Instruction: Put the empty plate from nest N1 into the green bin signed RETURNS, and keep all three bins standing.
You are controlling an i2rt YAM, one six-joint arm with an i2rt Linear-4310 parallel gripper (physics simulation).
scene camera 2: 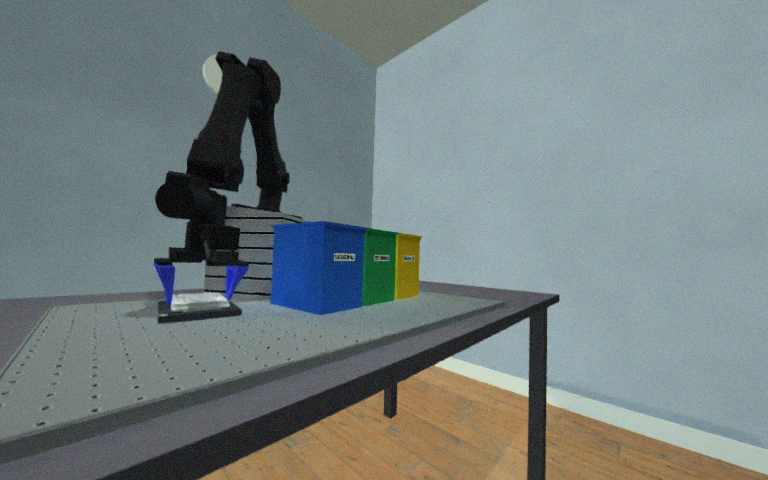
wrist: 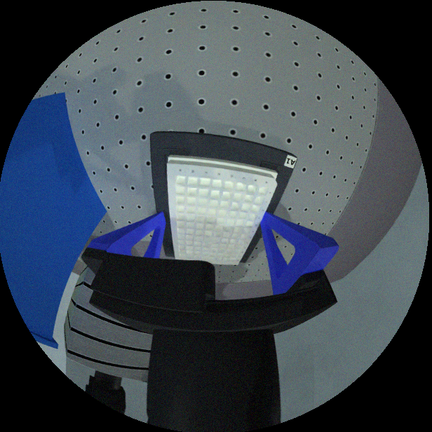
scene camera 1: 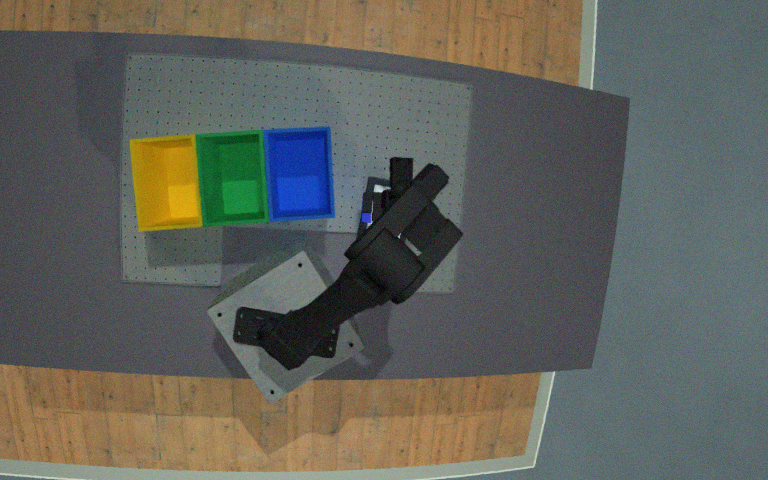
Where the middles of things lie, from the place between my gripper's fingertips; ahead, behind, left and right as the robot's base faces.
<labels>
My hand is 10 mm past the white well plate (scene camera 2: 191,302). Round my hand: dark nest (scene camera 2: 163,308) (10 mm below, 10 mm behind); green bin (scene camera 1: 231,165) (350 mm to the left, 70 mm above, 10 mm ahead); blue bin (scene camera 2: 317,267) (220 mm to the left, 70 mm above, 40 mm ahead).
</labels>
